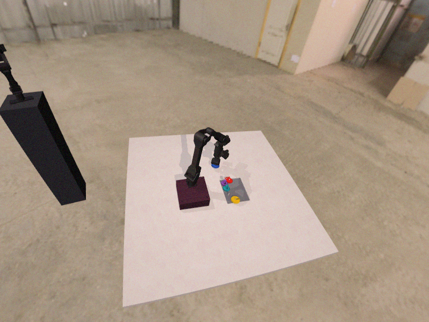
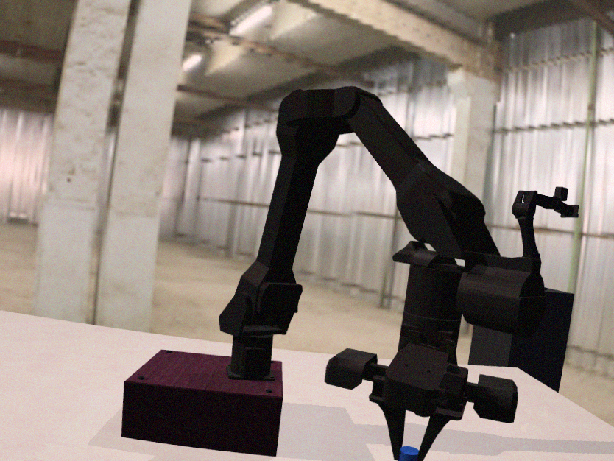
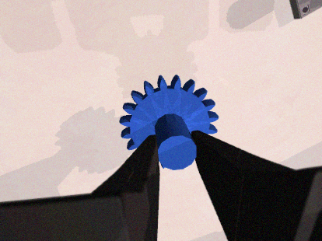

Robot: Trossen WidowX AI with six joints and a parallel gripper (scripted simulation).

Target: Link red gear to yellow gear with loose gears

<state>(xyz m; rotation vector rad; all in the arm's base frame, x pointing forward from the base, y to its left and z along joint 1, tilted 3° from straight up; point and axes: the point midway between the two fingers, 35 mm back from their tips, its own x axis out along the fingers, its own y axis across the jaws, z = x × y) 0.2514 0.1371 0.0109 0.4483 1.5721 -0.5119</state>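
The teal gear lies 220 mm to the right of my gripper tip and 40 mm below it. The rest, counted from my gripper tip: purple gear: 170 mm to the right, 40 mm below; blue gear: 10 mm below; red gear: 150 mm to the right, 50 mm below, 50 mm ahead.
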